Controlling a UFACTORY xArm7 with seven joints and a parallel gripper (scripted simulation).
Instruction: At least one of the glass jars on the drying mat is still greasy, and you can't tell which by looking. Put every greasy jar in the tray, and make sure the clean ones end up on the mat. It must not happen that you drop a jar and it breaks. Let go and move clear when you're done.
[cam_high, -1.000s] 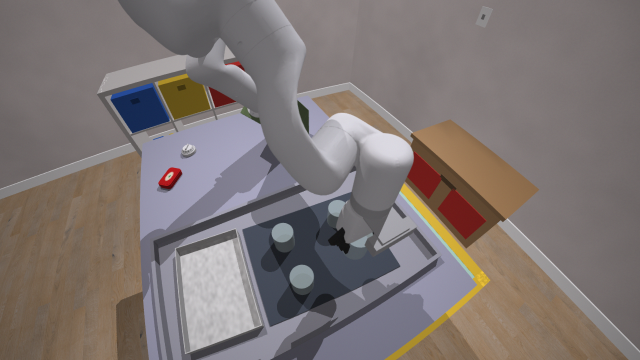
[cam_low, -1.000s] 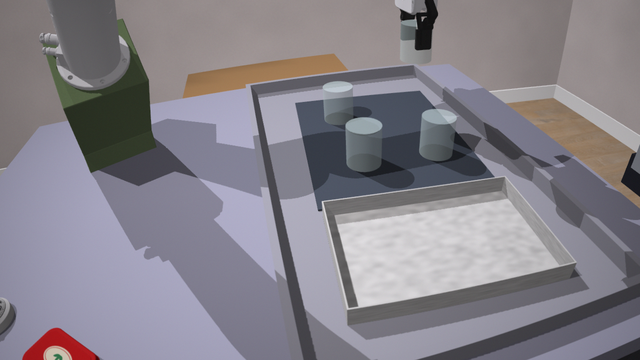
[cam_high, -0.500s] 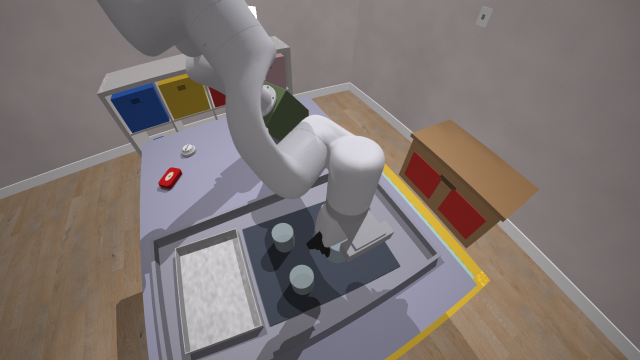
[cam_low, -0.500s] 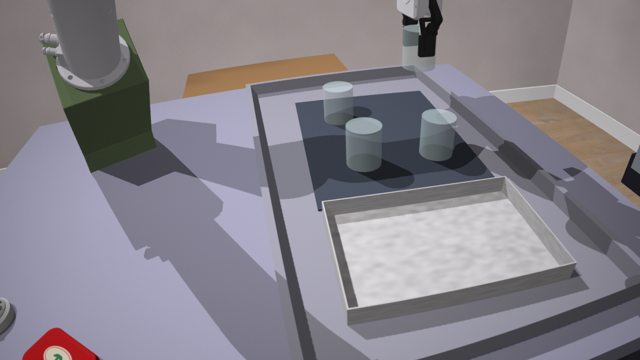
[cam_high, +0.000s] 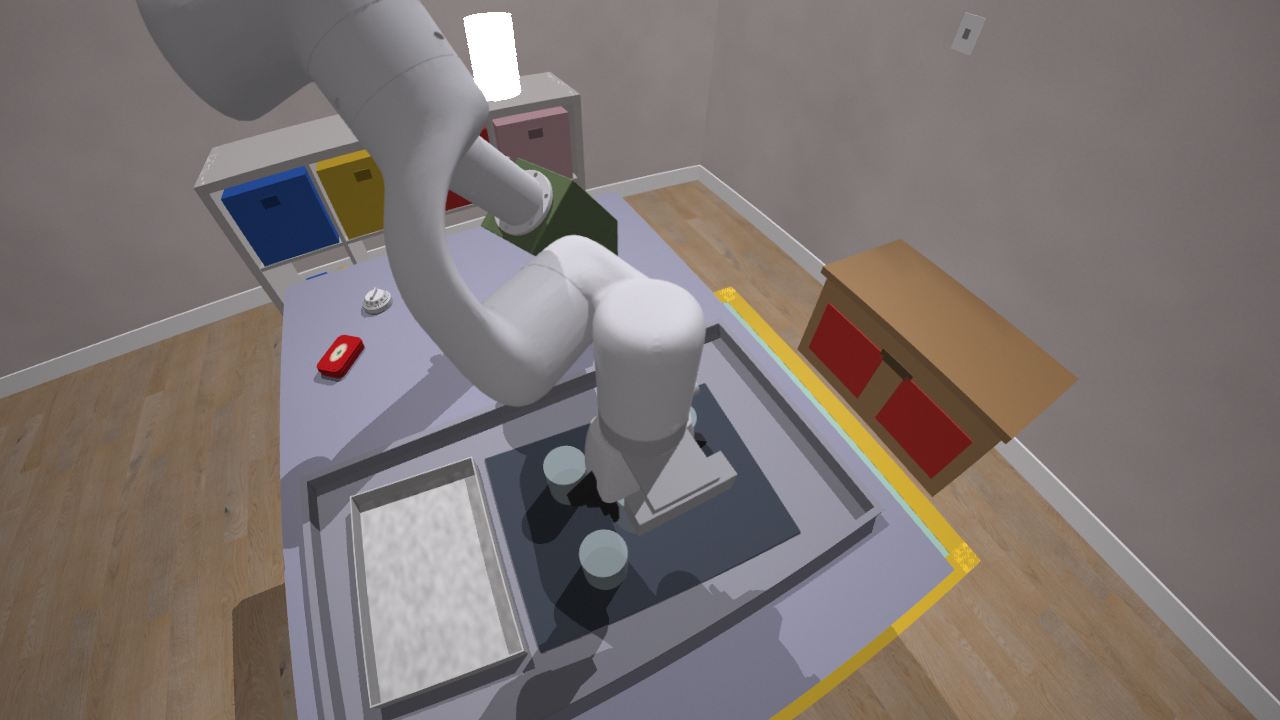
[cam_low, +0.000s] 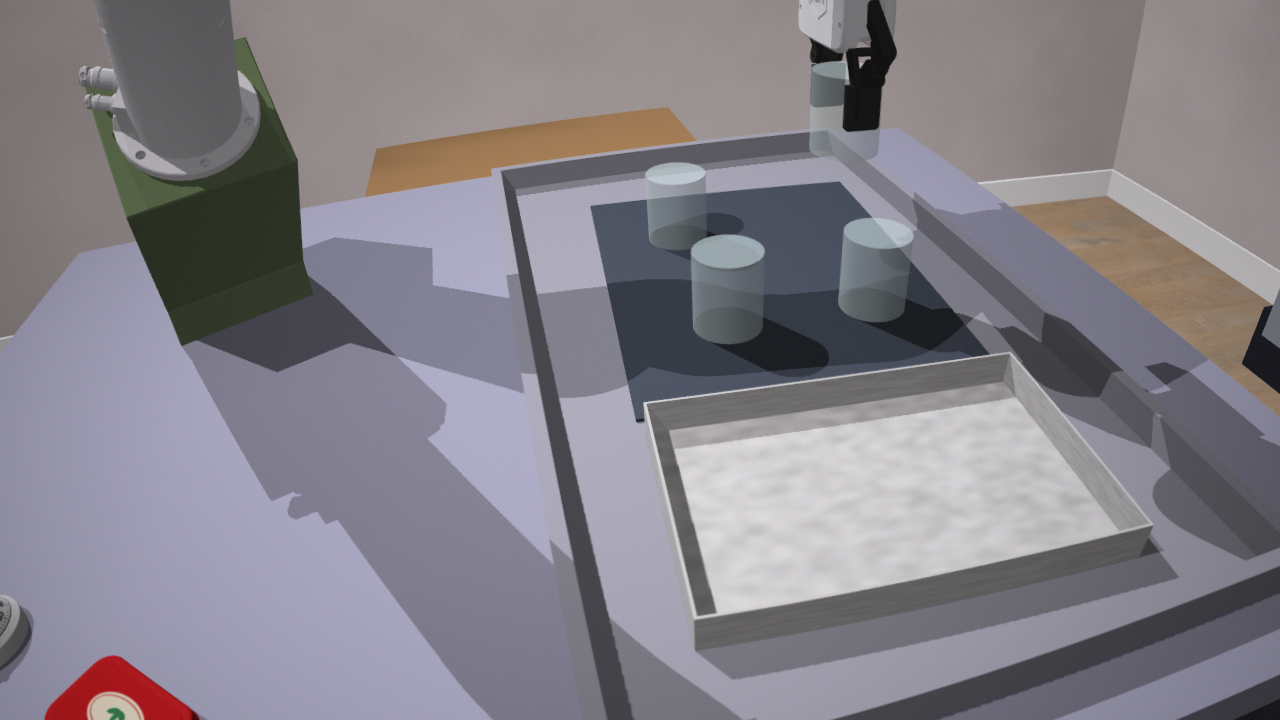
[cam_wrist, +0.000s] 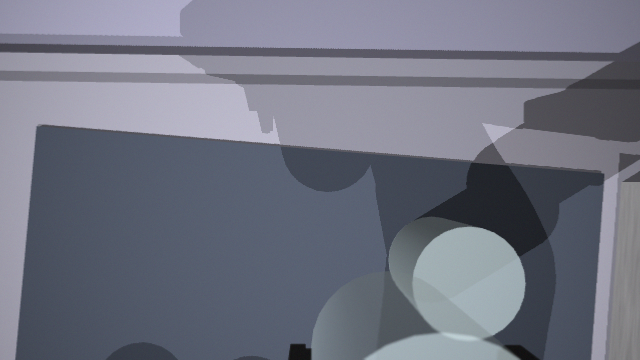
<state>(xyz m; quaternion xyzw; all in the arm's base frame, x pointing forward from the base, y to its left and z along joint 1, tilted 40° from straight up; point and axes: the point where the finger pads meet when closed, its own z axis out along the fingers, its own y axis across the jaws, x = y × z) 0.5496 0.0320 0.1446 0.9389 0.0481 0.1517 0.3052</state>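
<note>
The grey tray lies 80 mm behind my hand, 280 mm to the right of it and 180 mm below it. The rest, counted from my hand: dark drying mat 60 mm behind, 30 mm to the left, 180 mm below; red device 590 mm behind, 380 mm to the right, 170 mm below; white timer 720 mm behind, 280 mm to the right, 170 mm below.
</note>
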